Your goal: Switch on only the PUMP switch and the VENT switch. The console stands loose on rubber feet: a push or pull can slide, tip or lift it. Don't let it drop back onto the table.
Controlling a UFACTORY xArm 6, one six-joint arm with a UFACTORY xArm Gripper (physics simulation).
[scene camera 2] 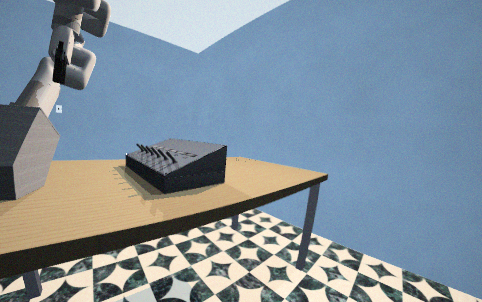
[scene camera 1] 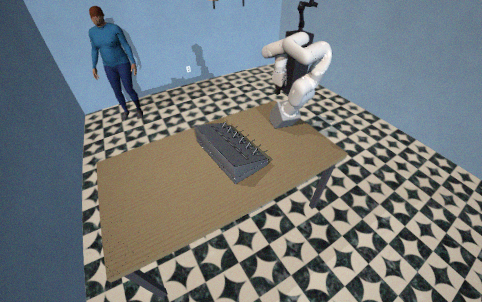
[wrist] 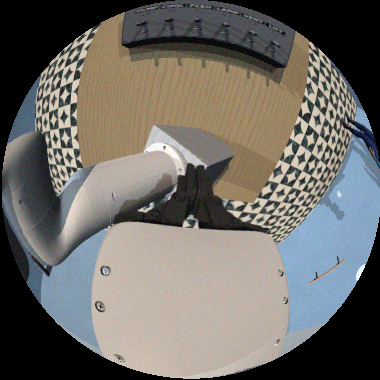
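Where they show: gripper, fingertip midpoint: [scene camera 2: 58, 82] [scene camera 1: 277, 94] [wrist: 192, 175]; arm's base, link origin: [scene camera 2: 26, 121] [scene camera 1: 289, 109] [wrist: 162, 171].
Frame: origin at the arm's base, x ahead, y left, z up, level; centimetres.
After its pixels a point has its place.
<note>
The dark grey console [scene camera 1: 217, 150] {x 61.5, y 10.6, z -5.2 cm} [scene camera 2: 200, 167] {x 54.5, y -22.8, z -12.4 cm} [wrist: 210, 36] {x 37.9, y -0.9, z -13.6 cm} stands flat on the table, its sloped switch face towards the arm's base. In the wrist view a row of levers runs along it. The PUMP switch [wrist: 143, 30] {x 37.5, y 17.7, z -12.5 cm} is at the left end, and the VENT switch [wrist: 249, 38] {x 42.9, y -10.7, z -12.5 cm} is second from the right end. Their lever positions are too small to read surely; the labels are blurred. My gripper [wrist: 192, 175] {x 9.3, y -3.9, z 13.1 cm} is shut and empty, its black fingers together. It is beside the arm's base, well away from the console and touching no switch.
The wooden table [scene camera 1: 150, 200] {x 108.6, y 16.6, z -20.0 cm} [scene camera 2: 280, 175] {x 104.2, y -21.5, z -19.9 cm} [wrist: 110, 100] {x 11.4, y 25.6, z -19.9 cm} carries the console and the arm's grey base block [scene camera 1: 284, 119] {x 7.0, y 4.2, z -3.9 cm} [scene camera 2: 37, 155] {x 5.8, y -9.0, z -9.9 cm} [wrist: 195, 142] {x 6.5, y -5.6, z -4.3 cm}. The folded white arm is above and beside this block. A black stand [scene camera 1: 305, 38] is behind the arm. A person [scene camera 1: 110, 45] stands beyond the table.
</note>
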